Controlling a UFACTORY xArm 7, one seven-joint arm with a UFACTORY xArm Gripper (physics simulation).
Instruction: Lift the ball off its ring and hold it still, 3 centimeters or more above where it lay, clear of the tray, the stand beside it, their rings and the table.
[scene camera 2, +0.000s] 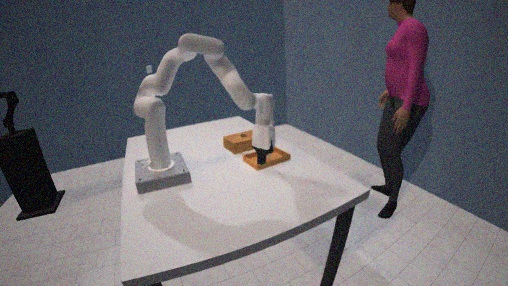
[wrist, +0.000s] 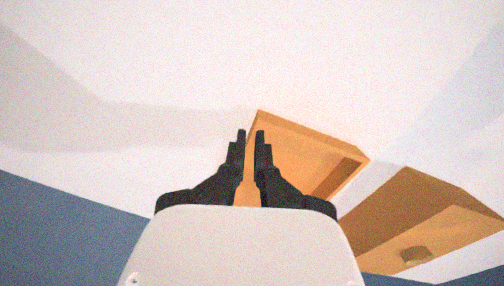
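Pixels of known places: gripper, fingertip midpoint: (scene camera 2: 261, 163) (wrist: 250, 140); arm's base, link origin: (scene camera 2: 161, 166).
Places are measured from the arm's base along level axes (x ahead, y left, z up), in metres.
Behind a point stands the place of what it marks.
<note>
My gripper (scene camera 2: 261, 162) @(z -0.027, x 0.427, y -0.143 m) (wrist: 250, 140) @(z -0.027, x 0.427, y -0.143 m) points down into the low orange tray (scene camera 2: 275, 164) @(z -0.052, x 0.502, y -0.139 m) (wrist: 310, 131) @(z -0.044, x 0.397, y -0.086 m). Its black fingers are almost together, with a narrow gap between them. Orange tray surface shows through the gap in the wrist view, and no ball shows between the fingertips. The ball and its ring do not show in either view; the fingers and the white gripper body hide part of the tray. The taller orange stand (scene camera 2: 237, 144) @(z -0.003, x 0.406, y 0.071 m) (wrist: 400, 210) @(z -0.015, x 0.430, y 0.074 m) is beside the tray, with a small dark ring on its top.
The white table (scene camera 2: 215, 195) @(z -0.054, x 0.172, y -0.247 m) (wrist: 175, 60) @(z -0.054, x 0.394, y -0.237 m) carries the tray, the stand and the arm's grey base (scene camera 2: 165, 180) @(z -0.016, x 0.000, y -0.107 m). The stand is close to the tray, with a narrow strip of table between them. A person in a pink top (scene camera 2: 407, 60) stands beyond the table's right side.
</note>
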